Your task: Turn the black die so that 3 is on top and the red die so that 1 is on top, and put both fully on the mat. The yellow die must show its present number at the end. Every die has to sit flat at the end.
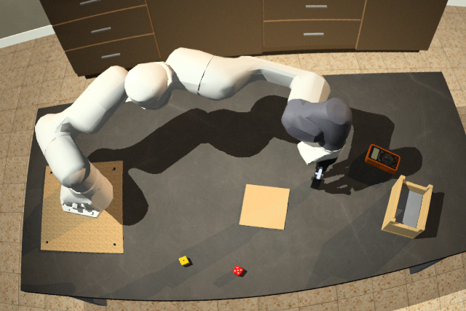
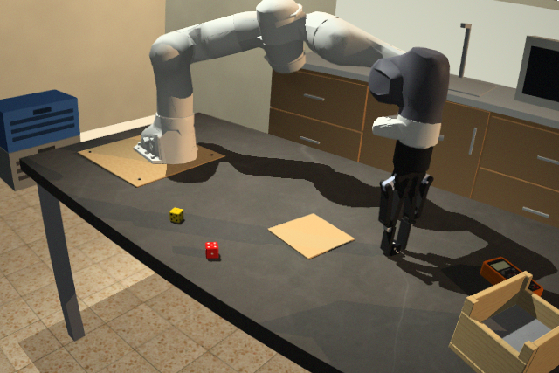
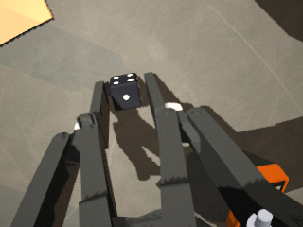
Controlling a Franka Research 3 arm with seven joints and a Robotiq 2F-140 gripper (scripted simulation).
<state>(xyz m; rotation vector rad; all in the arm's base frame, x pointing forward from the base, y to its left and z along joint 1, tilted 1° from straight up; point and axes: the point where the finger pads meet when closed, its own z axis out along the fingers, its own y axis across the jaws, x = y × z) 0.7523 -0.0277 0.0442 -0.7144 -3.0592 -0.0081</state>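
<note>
My hand is 30 mm above the black die. From my hand the other things lie so: wooden box: 300 mm ahead, 170 mm to the right, 10 mm above; tan mat: 180 mm behind, 60 mm to the right, 40 mm below; orange multimeter: 260 mm ahead, 40 mm to the left, 30 mm below.
</note>
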